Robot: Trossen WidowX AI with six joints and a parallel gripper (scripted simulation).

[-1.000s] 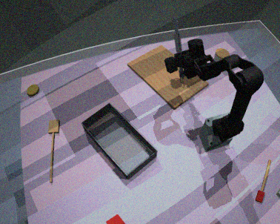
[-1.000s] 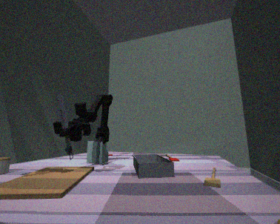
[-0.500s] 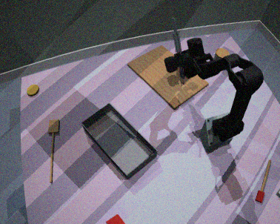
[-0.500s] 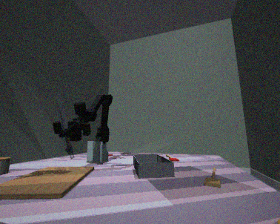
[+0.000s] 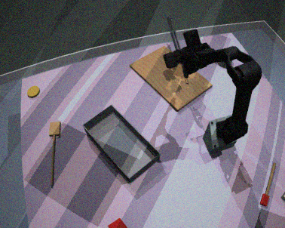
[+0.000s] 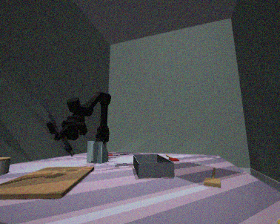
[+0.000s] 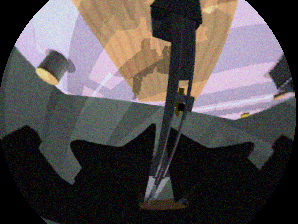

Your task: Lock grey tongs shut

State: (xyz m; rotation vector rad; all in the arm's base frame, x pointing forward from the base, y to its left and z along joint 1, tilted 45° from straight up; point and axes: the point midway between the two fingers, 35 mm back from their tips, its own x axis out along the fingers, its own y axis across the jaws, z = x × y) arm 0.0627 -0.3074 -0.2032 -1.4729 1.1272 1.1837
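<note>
My gripper tip is 15 cm above the wooden board, 1 cm to the left of it and 1 cm short of it. The rest, counted from my gripper tip: round pot 31 cm behind, 12 cm below, 3 cm to the right; red-headed tool 67 cm to the left, 19 cm behind, 15 cm below; roasting tin 33 cm ahead, 29 cm to the left, 13 cm below.
</note>
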